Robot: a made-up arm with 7 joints. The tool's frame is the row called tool.
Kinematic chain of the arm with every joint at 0, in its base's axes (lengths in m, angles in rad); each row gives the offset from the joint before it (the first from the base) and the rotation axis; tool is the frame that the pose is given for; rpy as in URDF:
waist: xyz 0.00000 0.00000 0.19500 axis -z
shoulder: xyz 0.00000 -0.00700 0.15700 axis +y
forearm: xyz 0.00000 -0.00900 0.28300 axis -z
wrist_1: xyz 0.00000 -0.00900 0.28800 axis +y
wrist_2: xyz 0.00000 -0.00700 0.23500 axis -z
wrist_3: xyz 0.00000 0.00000 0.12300 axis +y
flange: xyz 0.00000 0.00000 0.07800 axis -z
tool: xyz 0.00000 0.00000 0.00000 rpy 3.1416 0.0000 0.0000
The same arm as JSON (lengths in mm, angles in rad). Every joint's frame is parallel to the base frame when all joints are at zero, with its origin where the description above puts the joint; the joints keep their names.
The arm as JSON. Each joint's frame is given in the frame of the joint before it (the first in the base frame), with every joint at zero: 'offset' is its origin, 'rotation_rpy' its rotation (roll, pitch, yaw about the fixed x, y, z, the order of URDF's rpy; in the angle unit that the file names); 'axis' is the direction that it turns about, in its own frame. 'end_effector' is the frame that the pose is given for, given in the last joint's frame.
{"length_unit": "mm", "angle_unit": "rad", "chain": [
  {"id": "waist", "offset": [0.0, 0.0, 195.0], "rotation_rpy": [0.0, 0.0, 0.0], "axis": [0.0, 0.0, -1.0]},
  {"id": "shoulder", "offset": [0.0, -7.0, 157.0], "rotation_rpy": [0.0, 0.0, 0.0], "axis": [0.0, 1.0, 0.0]},
  {"id": "forearm", "offset": [0.0, -9.0, 283.0], "rotation_rpy": [0.0, 0.0, 0.0], "axis": [0.0, 0.0, -1.0]},
  {"id": "wrist_1", "offset": [0.0, -9.0, 288.0], "rotation_rpy": [0.0, 0.0, 0.0], "axis": [0.0, 1.0, 0.0]},
  {"id": "wrist_2", "offset": [0.0, -7.0, 235.0], "rotation_rpy": [0.0, 0.0, 0.0], "axis": [0.0, 0.0, -1.0]},
  {"id": "wrist_3", "offset": [0.0, 0.0, 123.0], "rotation_rpy": [0.0, 0.0, 0.0], "axis": [0.0, 1.0, 0.0]},
  {"id": "flange", "offset": [0.0, 0.0, 78.0], "rotation_rpy": [0.0, 0.0, 0.0], "axis": [0.0, 0.0, -1.0]}
], "end_effector": {"offset": [0.0, 0.0, 0.0], "rotation_rpy": [-3.1416, 0.0, 0.0]}}

